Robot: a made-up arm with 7 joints.
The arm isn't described. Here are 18 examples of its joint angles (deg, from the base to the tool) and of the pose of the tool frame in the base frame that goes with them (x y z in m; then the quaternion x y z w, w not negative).
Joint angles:
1: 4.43 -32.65 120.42 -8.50 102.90 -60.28 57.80
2: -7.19 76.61 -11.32 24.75 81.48 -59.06 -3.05
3: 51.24 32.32 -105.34 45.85 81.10 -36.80 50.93
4: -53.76 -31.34 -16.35 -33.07 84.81 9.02 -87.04
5: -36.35 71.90 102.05 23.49 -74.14 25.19 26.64
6: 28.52 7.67 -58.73 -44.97 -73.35 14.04 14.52
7: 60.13 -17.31 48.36 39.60 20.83 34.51 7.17
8: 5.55 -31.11 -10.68 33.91 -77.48 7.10 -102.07
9: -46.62 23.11 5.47 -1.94 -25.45 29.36 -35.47
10: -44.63 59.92 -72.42 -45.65 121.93 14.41 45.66
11: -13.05 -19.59 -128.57 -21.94 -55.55 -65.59 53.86
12: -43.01 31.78 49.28 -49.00 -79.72 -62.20 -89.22
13: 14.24 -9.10 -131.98 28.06 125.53 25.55 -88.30
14: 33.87 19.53 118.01 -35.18 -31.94 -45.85 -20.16
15: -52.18 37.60 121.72 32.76 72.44 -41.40 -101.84
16: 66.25 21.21 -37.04 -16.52 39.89 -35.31 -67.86
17: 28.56 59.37 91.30 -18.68 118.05 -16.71 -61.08
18: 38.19 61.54 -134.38 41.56 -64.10 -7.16 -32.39
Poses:
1: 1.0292 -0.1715 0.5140 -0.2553 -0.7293 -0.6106 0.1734
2: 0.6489 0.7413 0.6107 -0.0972 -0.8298 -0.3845 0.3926
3: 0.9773 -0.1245 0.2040 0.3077 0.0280 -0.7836 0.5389
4: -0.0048 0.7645 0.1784 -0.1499 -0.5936 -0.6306 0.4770
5: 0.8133 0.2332 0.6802 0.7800 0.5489 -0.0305 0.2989
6: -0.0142 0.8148 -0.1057 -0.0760 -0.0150 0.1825 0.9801
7: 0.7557 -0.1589 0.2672 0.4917 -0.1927 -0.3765 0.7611
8: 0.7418 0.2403 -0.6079 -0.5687 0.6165 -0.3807 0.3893
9: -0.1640 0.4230 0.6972 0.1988 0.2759 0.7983 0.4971
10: -0.2786 0.3938 0.4381 0.1696 -0.9807 -0.0852 0.0470
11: 0.0402 -0.2103 -0.8353 -0.4149 -0.3281 -0.1302 0.8386
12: 0.8731 -0.3855 0.7461 -0.3781 -0.2513 -0.8299 0.3243
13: 0.8576 -0.2387 -0.0369 0.0662 0.9037 0.0133 0.4228
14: -0.0318 -0.8357 0.0700 -0.7457 0.0873 -0.6452 0.1415
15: 0.5038 0.9648 0.2008 -0.4096 0.5313 -0.0865 0.7365
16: 0.8710 0.2439 0.3643 0.5877 0.6171 0.4465 0.2727
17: 0.7748 -0.2844 0.5620 0.2935 0.4514 -0.5045 0.6750
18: 0.9314 -0.1744 -0.3272 -0.7239 -0.1190 -0.3687 0.5709
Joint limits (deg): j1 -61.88..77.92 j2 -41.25..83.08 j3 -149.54..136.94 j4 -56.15..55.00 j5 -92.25..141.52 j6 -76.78..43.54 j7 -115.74..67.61
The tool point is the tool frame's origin. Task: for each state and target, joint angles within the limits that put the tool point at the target. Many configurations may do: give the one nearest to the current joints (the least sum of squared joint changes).
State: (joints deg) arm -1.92 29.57 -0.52 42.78 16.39 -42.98 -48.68
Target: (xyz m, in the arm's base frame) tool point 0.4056 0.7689 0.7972
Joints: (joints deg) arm -16.68 59.01 8.74 48.41 -30.24 -61.84 -58.26
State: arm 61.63 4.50 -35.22 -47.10 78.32 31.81 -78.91
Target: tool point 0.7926 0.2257 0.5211
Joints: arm 65.83 16.21 -15.32 -43.53 84.17 -20.99 -91.68
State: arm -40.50 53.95 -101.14 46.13 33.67 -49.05 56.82
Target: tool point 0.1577 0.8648 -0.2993
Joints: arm -37.81 29.64 -115.43 36.79 10.63 -47.07 60.98
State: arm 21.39 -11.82 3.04 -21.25 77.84 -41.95 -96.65
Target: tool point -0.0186 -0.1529 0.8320
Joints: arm 77.17 10.63 43.92 -56.15 51.92 7.44 -87.87
